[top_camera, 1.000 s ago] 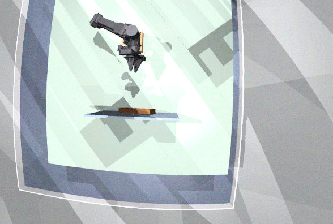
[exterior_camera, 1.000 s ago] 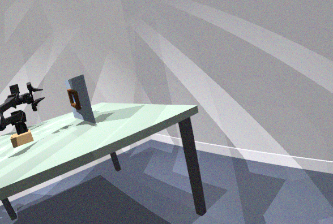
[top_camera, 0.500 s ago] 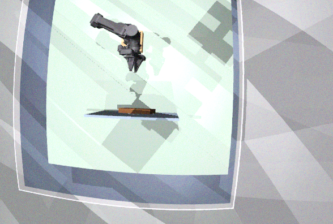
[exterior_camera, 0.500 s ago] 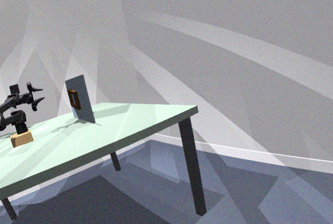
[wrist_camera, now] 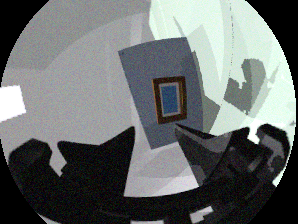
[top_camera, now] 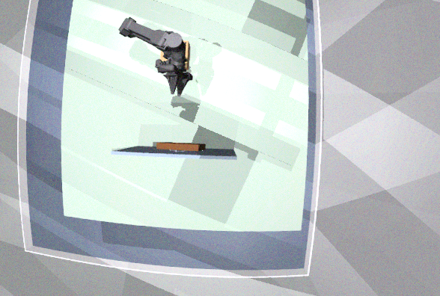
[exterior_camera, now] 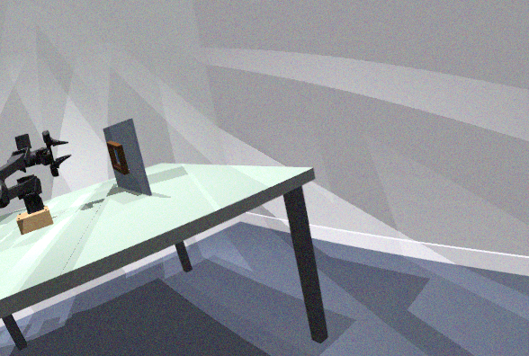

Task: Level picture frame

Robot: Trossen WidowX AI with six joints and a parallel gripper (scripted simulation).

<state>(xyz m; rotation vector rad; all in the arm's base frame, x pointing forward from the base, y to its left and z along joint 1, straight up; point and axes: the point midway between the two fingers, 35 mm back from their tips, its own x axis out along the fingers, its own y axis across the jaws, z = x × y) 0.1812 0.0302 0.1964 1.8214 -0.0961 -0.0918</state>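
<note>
The picture frame is 210 mm ahead of my gripper tip, 10 mm to the right of it and 90 mm below it. Also, from my gripper tip: wall panel: 220 mm ahead, 20 mm to the right, 100 mm below.
</note>
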